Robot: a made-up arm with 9 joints. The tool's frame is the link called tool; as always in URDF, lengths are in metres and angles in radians. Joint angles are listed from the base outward. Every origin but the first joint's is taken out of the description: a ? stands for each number. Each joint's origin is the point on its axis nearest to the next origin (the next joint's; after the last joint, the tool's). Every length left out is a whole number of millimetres.
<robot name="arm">
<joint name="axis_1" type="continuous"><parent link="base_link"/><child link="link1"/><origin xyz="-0.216 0 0.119" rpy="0 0 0"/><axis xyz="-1 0 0"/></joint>
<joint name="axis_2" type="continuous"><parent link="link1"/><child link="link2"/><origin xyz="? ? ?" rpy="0 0 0"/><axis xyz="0 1 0"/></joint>
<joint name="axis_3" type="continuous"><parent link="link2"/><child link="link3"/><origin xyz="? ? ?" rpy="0 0 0"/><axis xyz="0 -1 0"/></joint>
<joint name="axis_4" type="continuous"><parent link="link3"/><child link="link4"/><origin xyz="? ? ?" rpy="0 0 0"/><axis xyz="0 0 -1"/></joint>
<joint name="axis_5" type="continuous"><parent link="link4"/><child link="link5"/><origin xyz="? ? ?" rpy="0 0 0"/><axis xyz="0 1 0"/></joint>
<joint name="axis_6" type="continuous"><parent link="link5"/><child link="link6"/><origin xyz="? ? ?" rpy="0 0 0"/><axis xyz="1 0 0"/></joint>
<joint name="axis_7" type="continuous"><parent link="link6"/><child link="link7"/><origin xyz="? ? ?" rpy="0 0 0"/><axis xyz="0 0 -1"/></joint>
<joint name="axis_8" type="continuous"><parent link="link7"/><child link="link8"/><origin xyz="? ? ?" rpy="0 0 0"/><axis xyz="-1 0 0"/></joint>
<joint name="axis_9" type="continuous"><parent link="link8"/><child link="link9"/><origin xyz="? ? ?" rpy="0 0 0"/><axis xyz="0 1 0"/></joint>
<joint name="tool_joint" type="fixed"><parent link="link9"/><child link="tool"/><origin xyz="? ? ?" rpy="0 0 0"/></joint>
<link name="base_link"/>
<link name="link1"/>
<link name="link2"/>
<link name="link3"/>
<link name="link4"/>
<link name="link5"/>
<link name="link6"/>
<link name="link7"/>
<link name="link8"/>
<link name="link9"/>
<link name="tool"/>
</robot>
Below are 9 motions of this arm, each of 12 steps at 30 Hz.
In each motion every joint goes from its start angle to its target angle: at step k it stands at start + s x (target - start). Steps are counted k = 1, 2, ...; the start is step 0. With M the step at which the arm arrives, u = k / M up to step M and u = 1 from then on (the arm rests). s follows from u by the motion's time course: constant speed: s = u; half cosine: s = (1 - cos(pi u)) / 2; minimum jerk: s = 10 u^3 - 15 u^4 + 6 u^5.
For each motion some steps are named. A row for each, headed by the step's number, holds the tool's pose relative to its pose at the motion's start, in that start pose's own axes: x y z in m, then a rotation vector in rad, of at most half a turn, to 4 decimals.
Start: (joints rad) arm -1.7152 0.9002 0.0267 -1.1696 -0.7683 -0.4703 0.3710 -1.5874 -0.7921
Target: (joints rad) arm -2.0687 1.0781 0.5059 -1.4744 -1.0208 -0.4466 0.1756 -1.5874 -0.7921
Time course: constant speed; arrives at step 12
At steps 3, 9, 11, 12:
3: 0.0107 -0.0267 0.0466 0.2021 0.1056 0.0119
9: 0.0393 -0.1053 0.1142 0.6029 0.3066 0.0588
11: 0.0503 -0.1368 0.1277 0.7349 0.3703 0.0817
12: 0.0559 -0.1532 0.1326 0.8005 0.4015 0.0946

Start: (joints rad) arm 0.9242 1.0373 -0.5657 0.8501 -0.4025 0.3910 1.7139 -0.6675 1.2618
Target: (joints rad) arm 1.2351 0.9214 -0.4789 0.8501 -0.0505 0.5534 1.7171 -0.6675 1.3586
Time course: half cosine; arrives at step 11
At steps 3, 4, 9, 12:
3: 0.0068 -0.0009 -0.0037 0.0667 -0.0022 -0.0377
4: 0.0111 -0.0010 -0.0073 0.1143 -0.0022 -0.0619
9: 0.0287 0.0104 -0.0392 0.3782 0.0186 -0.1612
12: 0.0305 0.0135 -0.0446 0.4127 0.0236 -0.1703

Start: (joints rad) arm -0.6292 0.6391 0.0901 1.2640 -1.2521 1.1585 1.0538 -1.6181 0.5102
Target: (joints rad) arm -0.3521 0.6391 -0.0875 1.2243 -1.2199 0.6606 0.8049 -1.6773 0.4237
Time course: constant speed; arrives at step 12
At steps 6, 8, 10, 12:
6: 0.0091 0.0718 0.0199 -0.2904 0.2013 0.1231
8: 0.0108 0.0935 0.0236 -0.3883 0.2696 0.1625
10: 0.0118 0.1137 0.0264 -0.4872 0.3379 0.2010
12: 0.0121 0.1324 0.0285 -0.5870 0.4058 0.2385

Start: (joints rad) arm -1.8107 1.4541 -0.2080 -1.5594 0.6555 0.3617 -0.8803 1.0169 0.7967
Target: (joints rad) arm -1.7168 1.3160 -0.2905 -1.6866 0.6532 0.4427 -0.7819 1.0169 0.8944
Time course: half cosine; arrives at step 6
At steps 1, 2, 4, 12:
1: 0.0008 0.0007 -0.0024 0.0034 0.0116 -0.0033
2: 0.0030 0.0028 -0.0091 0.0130 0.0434 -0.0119
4: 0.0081 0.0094 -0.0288 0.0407 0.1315 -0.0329
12: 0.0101 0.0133 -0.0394 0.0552 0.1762 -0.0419

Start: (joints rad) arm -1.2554 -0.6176 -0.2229 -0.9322 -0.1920 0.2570 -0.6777 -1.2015 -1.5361
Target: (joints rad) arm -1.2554 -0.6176 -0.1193 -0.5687 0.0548 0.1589 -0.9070 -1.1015 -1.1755
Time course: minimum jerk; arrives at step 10
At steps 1, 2, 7, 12:
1: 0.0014 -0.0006 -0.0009 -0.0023 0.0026 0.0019
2: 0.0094 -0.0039 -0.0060 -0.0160 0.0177 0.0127
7: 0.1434 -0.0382 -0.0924 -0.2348 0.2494 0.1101
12: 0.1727 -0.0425 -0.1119 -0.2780 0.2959 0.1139

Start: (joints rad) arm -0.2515 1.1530 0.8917 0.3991 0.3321 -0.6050 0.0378 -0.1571 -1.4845
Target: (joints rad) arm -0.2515 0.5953 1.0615 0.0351 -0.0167 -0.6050 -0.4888 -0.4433 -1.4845
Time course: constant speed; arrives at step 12
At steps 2, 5, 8, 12:
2: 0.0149 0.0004 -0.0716 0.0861 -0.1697 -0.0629
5: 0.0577 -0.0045 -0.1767 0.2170 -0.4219 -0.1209
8: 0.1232 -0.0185 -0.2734 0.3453 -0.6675 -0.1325
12: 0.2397 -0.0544 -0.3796 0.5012 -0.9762 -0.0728

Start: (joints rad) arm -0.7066 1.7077 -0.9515 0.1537 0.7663 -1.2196 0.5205 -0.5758 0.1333
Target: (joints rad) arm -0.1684 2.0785 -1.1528 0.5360 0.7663 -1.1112 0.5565 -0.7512 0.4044
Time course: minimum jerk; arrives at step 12
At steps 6, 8, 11, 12:
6: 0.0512 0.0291 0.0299 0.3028 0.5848 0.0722
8: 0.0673 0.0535 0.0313 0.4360 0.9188 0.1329
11: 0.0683 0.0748 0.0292 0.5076 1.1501 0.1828
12: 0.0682 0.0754 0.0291 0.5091 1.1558 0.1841

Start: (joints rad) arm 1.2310 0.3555 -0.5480 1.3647 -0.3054 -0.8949 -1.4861 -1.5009 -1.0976
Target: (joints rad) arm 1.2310 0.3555 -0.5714 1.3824 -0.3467 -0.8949 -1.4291 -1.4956 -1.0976
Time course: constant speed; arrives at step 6
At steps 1, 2, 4, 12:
1: -0.0010 -0.0018 -0.0038 -0.0065 -0.0149 0.0009
2: -0.0020 -0.0036 -0.0075 -0.0130 -0.0299 0.0020
4: -0.0038 -0.0074 -0.0151 -0.0262 -0.0597 0.0042
12: -0.0055 -0.0114 -0.0229 -0.0394 -0.0894 0.0067

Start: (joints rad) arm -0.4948 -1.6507 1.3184 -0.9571 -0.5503 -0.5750 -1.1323 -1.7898 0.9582
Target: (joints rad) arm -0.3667 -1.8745 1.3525 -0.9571 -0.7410 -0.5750 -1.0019 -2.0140 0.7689
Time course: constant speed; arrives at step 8
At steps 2, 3, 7, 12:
2: -0.0429 0.0047 0.0360 -0.0618 -0.1135 -0.0167
3: -0.0648 0.0092 0.0517 -0.0950 -0.1691 -0.0221
7: -0.1527 0.0384 0.0986 -0.2415 -0.3814 -0.0250
12: -0.1742 0.0477 0.1061 -0.2812 -0.4313 -0.0211

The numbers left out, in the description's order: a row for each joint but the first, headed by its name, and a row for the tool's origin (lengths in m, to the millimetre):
axis_2: 0 -0.069 0.095
axis_3: 0.162 0 0.079
axis_4: 0.111 0 -0.147
axis_5: 0.025 0.452 0
axis_6: -0.055 0 -0.11
axis_7: 0 -0.028 -0.131
axis_8: 0.015 -0.163 0
axis_9: 0 0.159 -0.383
tool: 0.032 0 0.269

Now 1 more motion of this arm.
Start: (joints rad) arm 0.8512 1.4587 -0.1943 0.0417 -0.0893 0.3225 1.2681 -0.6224 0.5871
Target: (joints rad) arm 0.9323 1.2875 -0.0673 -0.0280 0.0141 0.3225 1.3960 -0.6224 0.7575
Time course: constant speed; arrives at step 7
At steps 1, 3, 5, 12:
1: 0.0070 0.0151 0.0035 0.0250 0.0132 0.0102
3: 0.0208 0.0449 0.0120 0.0734 0.0387 0.0327
5: 0.0343 0.0742 0.0222 0.1198 0.0629 0.0582
12: 0.0473 0.1029 0.0341 0.1640 0.0857 0.0864

